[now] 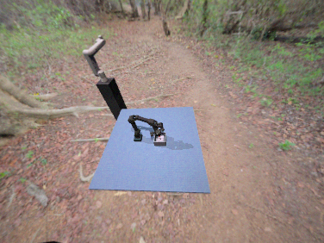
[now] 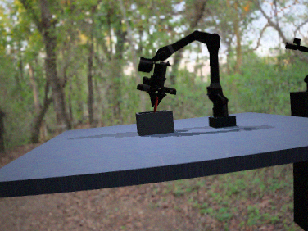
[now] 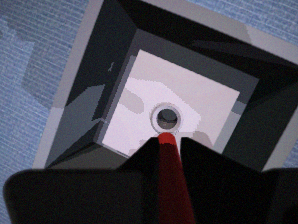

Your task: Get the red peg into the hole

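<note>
Right now my gripper tip is 10 mm past the red peg, 10 mm to the right of it and 10 mm below it. Round my gripper tip: box 10 mm ahead, 90 mm below.
</note>
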